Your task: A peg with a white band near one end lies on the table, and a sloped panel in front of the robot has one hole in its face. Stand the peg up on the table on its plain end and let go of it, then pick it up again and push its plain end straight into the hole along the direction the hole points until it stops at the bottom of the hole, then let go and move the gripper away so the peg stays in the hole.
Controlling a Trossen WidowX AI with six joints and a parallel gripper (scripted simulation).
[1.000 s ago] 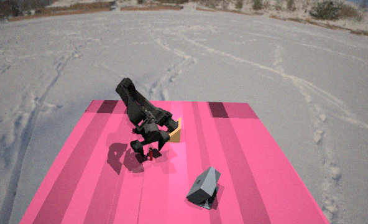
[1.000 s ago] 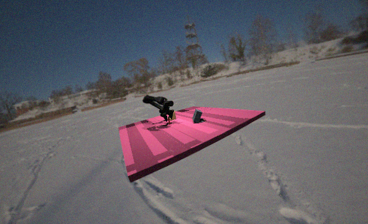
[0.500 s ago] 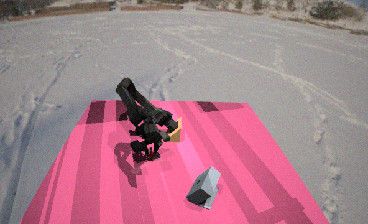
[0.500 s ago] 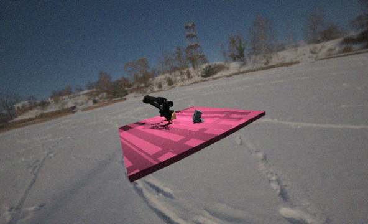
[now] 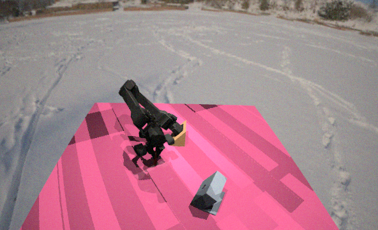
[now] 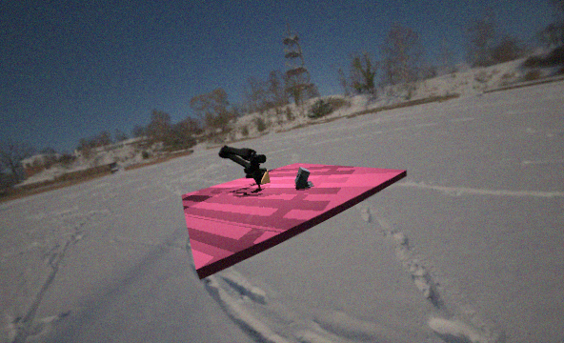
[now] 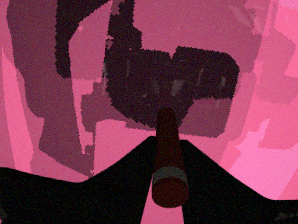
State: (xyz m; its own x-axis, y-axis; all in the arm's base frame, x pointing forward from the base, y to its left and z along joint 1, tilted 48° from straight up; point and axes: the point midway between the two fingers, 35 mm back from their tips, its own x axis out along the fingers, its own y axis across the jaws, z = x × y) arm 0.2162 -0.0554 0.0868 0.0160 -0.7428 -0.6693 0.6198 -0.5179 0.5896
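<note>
My gripper tip is 25 cm to the right of the grey sloped panel, 19 cm short of it and 2 cm below it. The rest, counted from my gripper tip: red peg (2 cm above).
</note>
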